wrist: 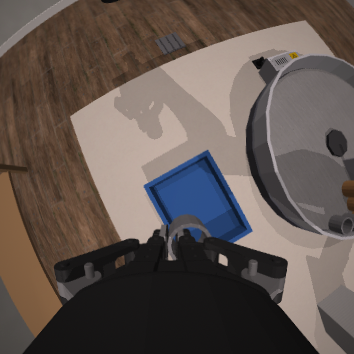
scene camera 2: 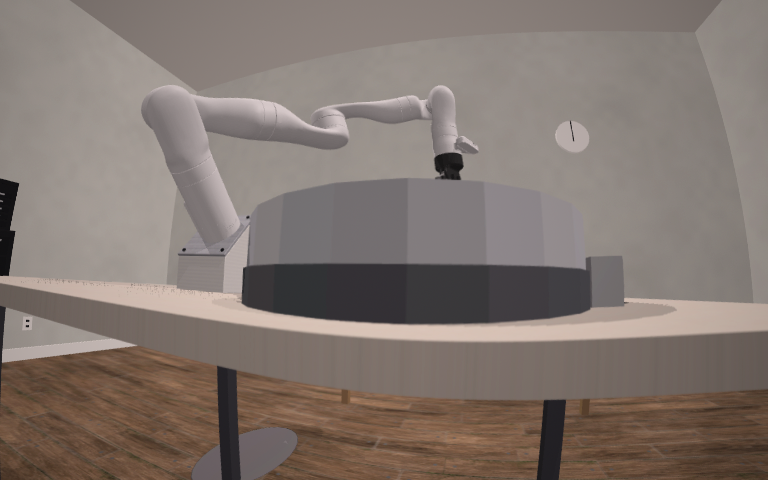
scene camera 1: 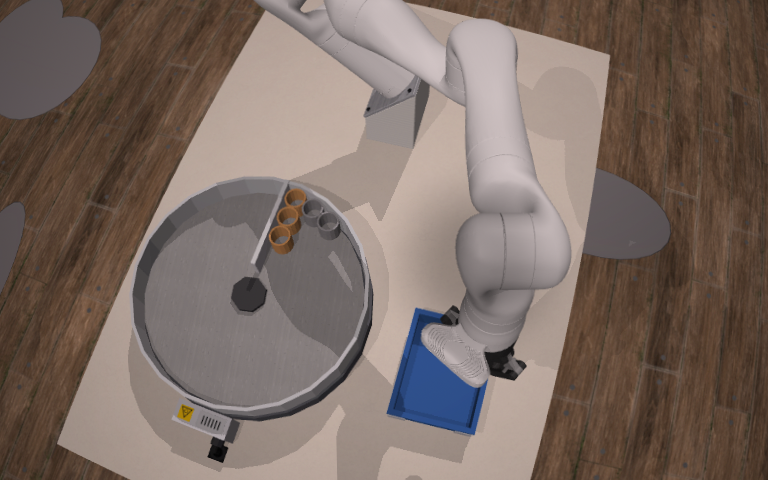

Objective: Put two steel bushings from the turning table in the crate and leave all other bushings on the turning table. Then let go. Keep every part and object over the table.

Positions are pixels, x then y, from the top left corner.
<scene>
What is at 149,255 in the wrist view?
The gripper.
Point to a blue crate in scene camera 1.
426,391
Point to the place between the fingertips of the gripper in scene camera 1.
475,364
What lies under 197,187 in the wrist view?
A blue crate.
</scene>
